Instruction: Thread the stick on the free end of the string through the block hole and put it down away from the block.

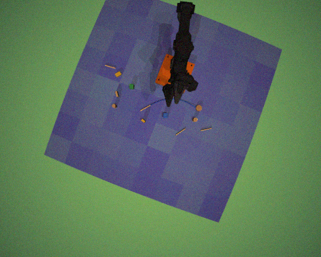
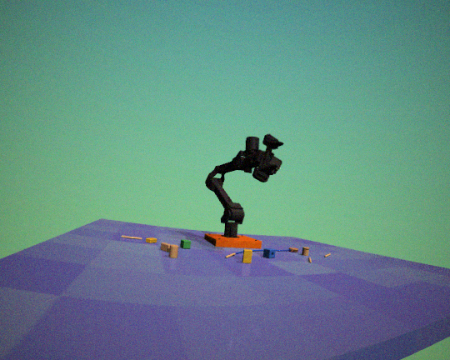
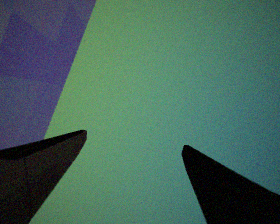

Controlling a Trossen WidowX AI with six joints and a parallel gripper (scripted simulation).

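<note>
The blue block is 35 cm below my gripper tip, 1 cm to the right of it and 1 cm ahead of it. Also, from my gripper tip: thin wooden stick: 36 cm below, 14 cm to the right, 2 cm behind; then wooden cylinder: 35 cm below, 18 cm to the left, 1 cm behind; then round wooden button: 36 cm below, 19 cm to the left, 9 cm behind.
</note>
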